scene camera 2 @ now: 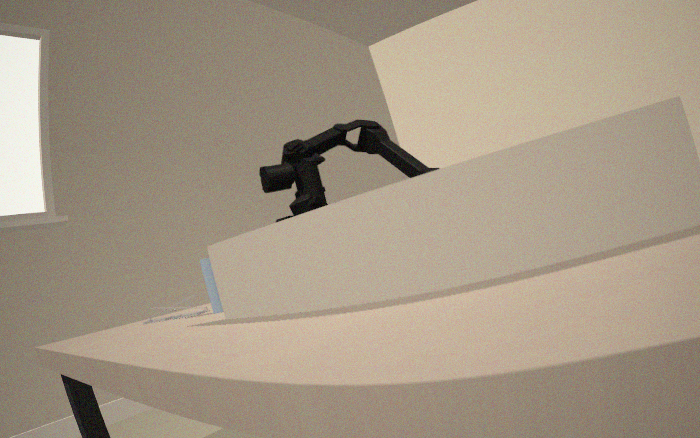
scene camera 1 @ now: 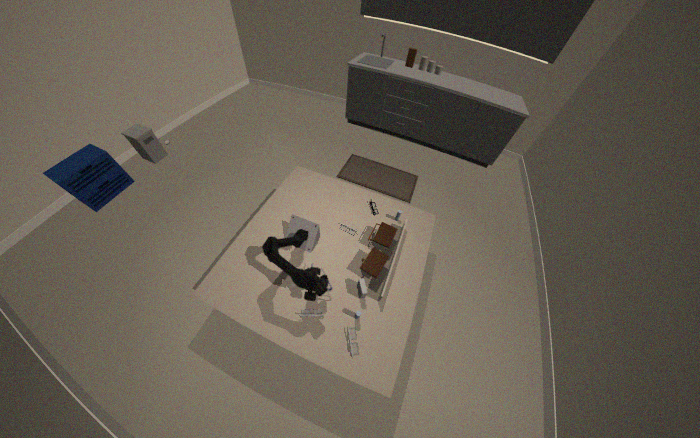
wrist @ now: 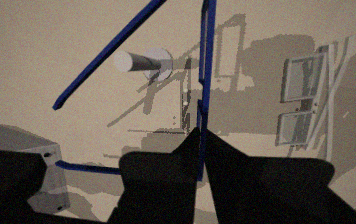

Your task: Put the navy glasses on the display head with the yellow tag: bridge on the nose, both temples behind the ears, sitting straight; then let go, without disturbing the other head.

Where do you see a pale round post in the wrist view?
156, 63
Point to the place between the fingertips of the gripper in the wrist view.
199, 131
